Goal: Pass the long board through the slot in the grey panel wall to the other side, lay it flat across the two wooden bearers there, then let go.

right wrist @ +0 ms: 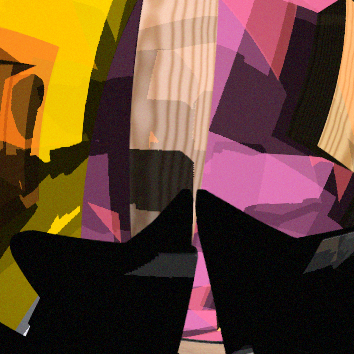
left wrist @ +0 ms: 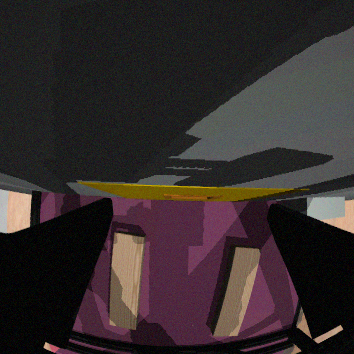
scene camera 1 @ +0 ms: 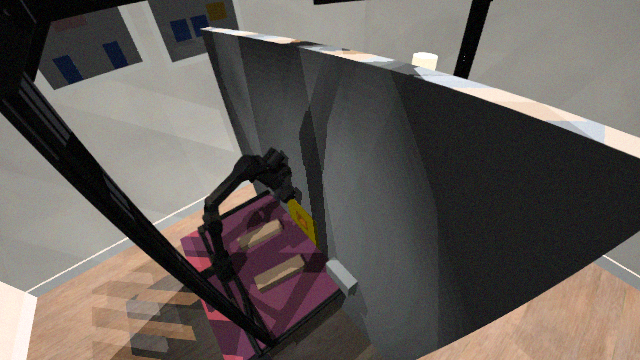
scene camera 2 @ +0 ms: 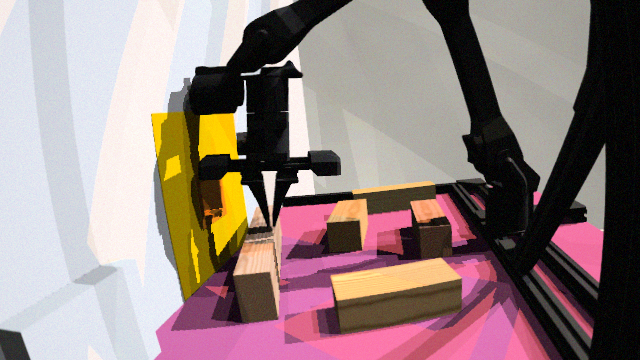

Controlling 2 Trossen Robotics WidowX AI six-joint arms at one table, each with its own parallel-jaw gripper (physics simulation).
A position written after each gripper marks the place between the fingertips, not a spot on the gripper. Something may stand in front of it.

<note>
The right gripper [scene camera 2: 271, 226] is shut and touches an orange-framed slot [scene camera 2: 210, 193]. Also in view: the left gripper [left wrist: 194, 210].
The right gripper is seen too in the right wrist view [right wrist: 191, 197]. The orange-framed slot shows as well in the right wrist view [right wrist: 34, 58].
</note>
